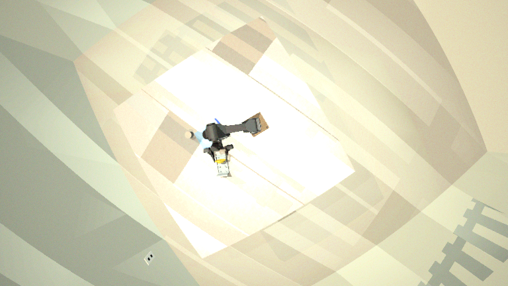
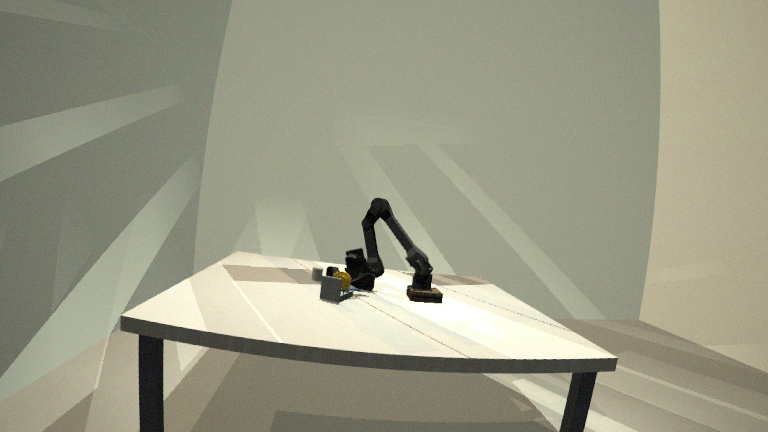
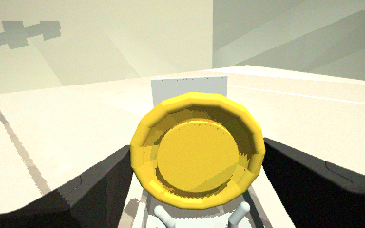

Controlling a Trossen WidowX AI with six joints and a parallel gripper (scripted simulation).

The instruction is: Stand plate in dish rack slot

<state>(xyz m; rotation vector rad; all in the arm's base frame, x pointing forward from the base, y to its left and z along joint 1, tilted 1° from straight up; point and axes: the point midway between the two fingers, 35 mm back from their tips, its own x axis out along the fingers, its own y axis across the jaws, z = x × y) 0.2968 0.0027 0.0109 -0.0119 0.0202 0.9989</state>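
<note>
Right now my gripper tip is 10 mm to the left of the yellow round plate. The rest, counted from my gripper tip: light blue mat: 180 mm to the right, 50 mm below, 40 mm behind.
</note>
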